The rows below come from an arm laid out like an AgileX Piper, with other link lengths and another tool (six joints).
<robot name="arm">
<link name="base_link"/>
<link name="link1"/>
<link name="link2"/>
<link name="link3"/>
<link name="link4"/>
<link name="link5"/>
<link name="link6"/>
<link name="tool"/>
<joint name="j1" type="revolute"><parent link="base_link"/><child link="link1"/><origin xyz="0 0 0.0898" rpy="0 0 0"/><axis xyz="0 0 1"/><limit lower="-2.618" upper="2.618"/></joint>
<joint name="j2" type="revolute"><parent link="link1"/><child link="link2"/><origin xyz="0 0 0" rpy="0 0 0"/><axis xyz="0 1 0"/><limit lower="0" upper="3.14"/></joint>
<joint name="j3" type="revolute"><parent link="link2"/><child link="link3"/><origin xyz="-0.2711 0 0.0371" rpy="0 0 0"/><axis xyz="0 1 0"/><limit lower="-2.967" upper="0"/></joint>
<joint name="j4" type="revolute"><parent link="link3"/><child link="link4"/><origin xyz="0.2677 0 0.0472" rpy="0 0 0"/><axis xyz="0.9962 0 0.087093"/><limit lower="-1.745" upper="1.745"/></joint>
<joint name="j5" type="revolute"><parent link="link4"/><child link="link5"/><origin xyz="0 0 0" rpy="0 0 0"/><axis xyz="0 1 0"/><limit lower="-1.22" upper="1.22"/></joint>
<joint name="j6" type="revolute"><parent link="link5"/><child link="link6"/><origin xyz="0.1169 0 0.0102" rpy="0 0 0"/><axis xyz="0.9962 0 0.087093"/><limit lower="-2.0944" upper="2.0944"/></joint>
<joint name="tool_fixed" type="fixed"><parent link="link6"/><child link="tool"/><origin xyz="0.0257 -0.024 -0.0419" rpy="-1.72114 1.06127 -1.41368"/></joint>
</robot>
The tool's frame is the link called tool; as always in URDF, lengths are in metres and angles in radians.
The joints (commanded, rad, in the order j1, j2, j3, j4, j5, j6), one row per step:
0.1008 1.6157 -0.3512 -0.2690 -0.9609 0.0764
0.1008 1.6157 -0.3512 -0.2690 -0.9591 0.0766
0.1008 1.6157 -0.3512 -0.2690 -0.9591 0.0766
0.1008 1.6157 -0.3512 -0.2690 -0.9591 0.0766
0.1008 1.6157 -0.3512 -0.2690 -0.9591 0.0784
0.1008 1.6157 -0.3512 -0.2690 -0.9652 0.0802
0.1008 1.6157 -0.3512 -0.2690 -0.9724 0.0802
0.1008 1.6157 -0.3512 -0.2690 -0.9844 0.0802
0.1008 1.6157 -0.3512 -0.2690 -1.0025 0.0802
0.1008 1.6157 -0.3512 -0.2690 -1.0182 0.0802
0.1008 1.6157 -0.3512 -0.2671 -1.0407 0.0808
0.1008 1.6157 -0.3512 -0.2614 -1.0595 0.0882
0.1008 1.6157 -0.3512 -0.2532 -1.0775 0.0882
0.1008 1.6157 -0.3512 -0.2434 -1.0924 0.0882
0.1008 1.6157 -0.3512 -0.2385 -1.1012 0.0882
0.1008 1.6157 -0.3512 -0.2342 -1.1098 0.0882
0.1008 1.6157 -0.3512 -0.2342 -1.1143 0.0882
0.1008 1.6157 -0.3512 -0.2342 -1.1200 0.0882
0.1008 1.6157 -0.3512 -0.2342 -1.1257 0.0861
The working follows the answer.
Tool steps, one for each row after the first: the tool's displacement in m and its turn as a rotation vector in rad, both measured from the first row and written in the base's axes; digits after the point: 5 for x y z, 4 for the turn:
-0.00012 -0.00006 -0.00023 -0.0004 0.0017 -0.0002
-0.00012 -0.00006 -0.00023 -0.0004 0.0017 -0.0002
-0.00012 -0.00006 -0.00023 -0.0004 0.0017 -0.0002
-0.00016 0.00001 -0.00027 0.0012 0.0023 -0.0006
0.00021 0.00031 0.00044 0.0050 -0.0028 -0.0004
0.00069 0.00059 0.00134 0.0074 -0.0096 0.0003
0.00147 0.00104 0.00286 0.0115 -0.0208 0.0016
0.00262 0.00170 0.00515 0.0177 -0.0377 0.0035
0.00358 0.00227 0.00717 0.0231 -0.0523 0.0051
0.00492 0.00291 0.01007 0.0320 -0.0731 0.0055
0.00594 0.00329 0.01236 0.0472 -0.0882 0.0008
0.00705 0.00306 0.01476 0.0560 -0.1049 -0.0050
0.00799 0.00252 0.01677 0.0642 -0.1188 -0.0127
0.00852 0.00228 0.01796 0.0687 -0.1270 -0.0165
0.00902 0.00209 0.01912 0.0729 -0.1350 -0.0197
0.00924 0.00222 0.01973 0.0744 -0.1393 -0.0192
0.00952 0.00238 0.02050 0.0762 -0.1446 -0.0186
0.00983 0.00246 0.02132 0.0761 -0.1506 -0.0177

Tool pose at each row, in the base's axes (x y z in m, rotation vector in rad; rounded; the steps above come from the unrounded poses):
0.30142 0.03406 0.04429 -0.9975 1.6824 0.1280
0.30129 0.03400 0.04406 -0.9978 1.6842 0.1283
0.30129 0.03400 0.04406 -0.9978 1.6842 0.1283
0.30129 0.03400 0.04406 -0.9978 1.6842 0.1283
0.30126 0.03407 0.04402 -0.9962 1.6845 0.1297
0.30163 0.03437 0.04473 -0.9932 1.6790 0.1303
0.30211 0.03465 0.04564 -0.9914 1.6720 0.1294
0.30289 0.03510 0.04715 -0.9884 1.6603 0.1278
0.30404 0.03576 0.04945 -0.9839 1.6427 0.1254
0.30500 0.03633 0.05146 -0.9800 1.6275 0.1233
0.30634 0.03697 0.05436 -0.9718 1.6065 0.1203
0.30736 0.03735 0.05665 -0.9552 1.5917 0.1219
0.30847 0.03712 0.05905 -0.9423 1.5774 0.1169
0.30941 0.03658 0.06106 -0.9285 1.5667 0.1115
0.30994 0.03634 0.06225 -0.9213 1.5600 0.1086
0.31044 0.03615 0.06341 -0.9148 1.5533 0.1059
0.31066 0.03628 0.06402 -0.9137 1.5489 0.1052
0.31094 0.03644 0.06479 -0.9124 1.5434 0.1044
0.31125 0.03652 0.06561 -0.9126 1.5376 0.1019

